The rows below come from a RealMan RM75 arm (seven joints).
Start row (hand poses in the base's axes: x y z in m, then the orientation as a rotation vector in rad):
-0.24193, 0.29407, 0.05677, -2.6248, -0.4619, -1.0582
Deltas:
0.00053, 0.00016, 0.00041, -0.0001, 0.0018, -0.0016
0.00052, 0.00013, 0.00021, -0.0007, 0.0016, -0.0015
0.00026, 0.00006, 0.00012, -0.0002, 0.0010, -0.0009
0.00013, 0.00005, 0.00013, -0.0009, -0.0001, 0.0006
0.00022, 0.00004, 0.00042, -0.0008, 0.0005, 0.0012
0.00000, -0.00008, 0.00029, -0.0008, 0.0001, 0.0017
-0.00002, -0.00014, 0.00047, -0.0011, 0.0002, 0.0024
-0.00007, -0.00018, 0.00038, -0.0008, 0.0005, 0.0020
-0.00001, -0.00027, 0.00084, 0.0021, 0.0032, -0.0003
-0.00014, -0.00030, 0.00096, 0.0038, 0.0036, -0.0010
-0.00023, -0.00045, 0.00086, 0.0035, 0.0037, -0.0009
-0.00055, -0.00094, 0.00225, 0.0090, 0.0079, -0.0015
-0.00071, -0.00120, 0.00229, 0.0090, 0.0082, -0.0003
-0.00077, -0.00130, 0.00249, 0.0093, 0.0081, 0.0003
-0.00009, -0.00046, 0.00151, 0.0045, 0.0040, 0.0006
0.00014, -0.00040, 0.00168, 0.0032, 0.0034, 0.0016
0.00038, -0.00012, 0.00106, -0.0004, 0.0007, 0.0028
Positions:
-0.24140, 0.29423, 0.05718, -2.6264, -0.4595, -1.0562
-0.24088, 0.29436, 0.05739, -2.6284, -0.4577, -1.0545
-0.24062, 0.29442, 0.05751, -2.6294, -0.4565, -1.0534
-0.24049, 0.29447, 0.05764, -2.6298, -0.4579, -1.0534
-0.24027, 0.29451, 0.05806, -2.6301, -0.4598, -1.0524
-0.24027, 0.29443, 0.05835, -2.6300, -0.4624, -1.0518
-0.24029, 0.29429, 0.05882, -2.6298, -0.4661, -1.0508
-0.24036, 0.29411, 0.05920, -2.6297, -0.4690, -1.0495
-0.24037, 0.29384, 0.06004, -2.6293, -0.4666, -1.0452
-0.24051, 0.29354, 0.06100, -2.6279, -0.4621, -1.0405
-0.24074, 0.29309, 0.06186, -2.6268, -0.4579, -1.0356
-0.24129, 0.29215, 0.06411, -2.6228, -0.4485, -1.0250
-0.24200, 0.29095, 0.06640, -2.6183, -0.4406, -1.0136
-0.24277, 0.28965, 0.06889, -2.6131, -0.4333, -1.0022
-0.24286, 0.28919, 0.07040, -2.6104, -0.4304, -0.9964
-0.24272, 0.28879, 0.07208, -2.6081, -0.4297, -0.9912
-0.24234, 0.28867, 0.07314, -2.6074, -0.4333, -0.9894

